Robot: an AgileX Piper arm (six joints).
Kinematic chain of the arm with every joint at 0, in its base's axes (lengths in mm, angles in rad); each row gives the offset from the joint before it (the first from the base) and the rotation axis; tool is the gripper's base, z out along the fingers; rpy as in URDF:
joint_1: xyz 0 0 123 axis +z
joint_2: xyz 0 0 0 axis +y
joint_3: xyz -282.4 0 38.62 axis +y
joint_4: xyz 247.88 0 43.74 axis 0.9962 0 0.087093
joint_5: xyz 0 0 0 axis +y
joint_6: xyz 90.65 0 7.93 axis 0.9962 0 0.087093
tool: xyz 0 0 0 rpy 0 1.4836 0
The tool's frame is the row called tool.
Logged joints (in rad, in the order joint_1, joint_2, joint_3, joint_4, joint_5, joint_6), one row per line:
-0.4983, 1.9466, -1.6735, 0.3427, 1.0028, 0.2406
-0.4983, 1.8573, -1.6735, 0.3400, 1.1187, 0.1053
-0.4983, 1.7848, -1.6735, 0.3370, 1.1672, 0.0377
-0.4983, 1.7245, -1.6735, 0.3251, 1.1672, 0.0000
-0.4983, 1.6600, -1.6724, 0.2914, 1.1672, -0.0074
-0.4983, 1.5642, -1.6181, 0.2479, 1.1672, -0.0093
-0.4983, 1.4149, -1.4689, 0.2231, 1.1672, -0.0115
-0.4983, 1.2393, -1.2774, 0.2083, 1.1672, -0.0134
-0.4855, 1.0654, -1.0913, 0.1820, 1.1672, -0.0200
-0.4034, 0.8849, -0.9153, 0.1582, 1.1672, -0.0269
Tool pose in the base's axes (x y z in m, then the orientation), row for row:
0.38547, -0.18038, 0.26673, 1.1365, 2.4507, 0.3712
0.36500, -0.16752, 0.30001, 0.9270, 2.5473, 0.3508
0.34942, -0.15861, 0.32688, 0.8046, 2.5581, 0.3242
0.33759, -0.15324, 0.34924, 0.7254, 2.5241, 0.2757
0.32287, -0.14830, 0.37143, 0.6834, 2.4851, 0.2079
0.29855, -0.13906, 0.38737, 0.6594, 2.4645, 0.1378
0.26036, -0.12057, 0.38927, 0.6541, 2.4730, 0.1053
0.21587, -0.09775, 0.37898, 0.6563, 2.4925, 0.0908
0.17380, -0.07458, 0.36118, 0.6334, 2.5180, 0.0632
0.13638, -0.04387, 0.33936, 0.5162, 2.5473, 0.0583
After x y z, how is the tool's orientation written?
As a rotation vector, in radians.
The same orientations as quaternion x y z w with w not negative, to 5 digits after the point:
0.40786, 0.87949, 0.13321, 0.20592
0.33210, 0.91259, 0.12568, 0.20271
0.29068, 0.92416, 0.11712, 0.21843
0.26613, 0.92602, 0.10115, 0.24784
0.25415, 0.92420, 0.07732, 0.27437
0.24707, 0.92341, 0.05163, 0.28915
0.24477, 0.92541, 0.03940, 0.28662
0.24447, 0.92846, 0.03382, 0.27757
0.23490, 0.93381, 0.02344, 0.26884
0.19132, 0.94409, 0.02161, 0.26763

